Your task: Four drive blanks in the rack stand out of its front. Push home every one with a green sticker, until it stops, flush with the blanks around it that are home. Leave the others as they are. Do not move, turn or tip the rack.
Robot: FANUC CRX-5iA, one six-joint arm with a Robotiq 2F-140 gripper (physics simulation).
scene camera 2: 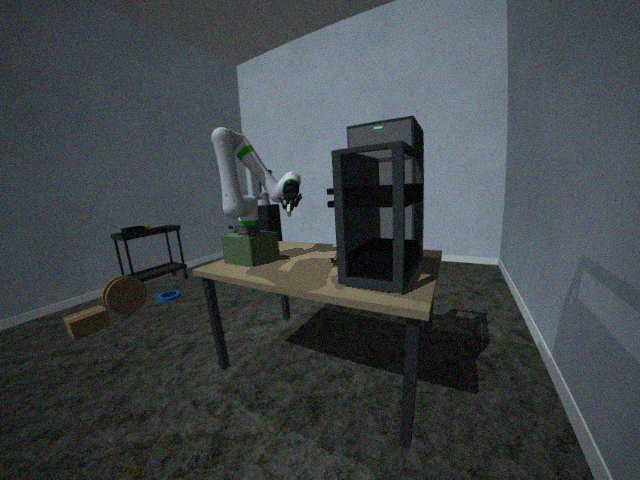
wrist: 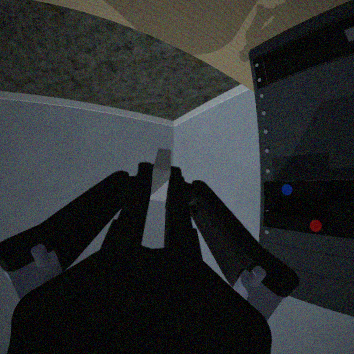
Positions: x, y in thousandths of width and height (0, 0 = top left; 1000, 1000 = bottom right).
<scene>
dark rack: scene camera 2 565, 526; wrist 835, 213
</scene>
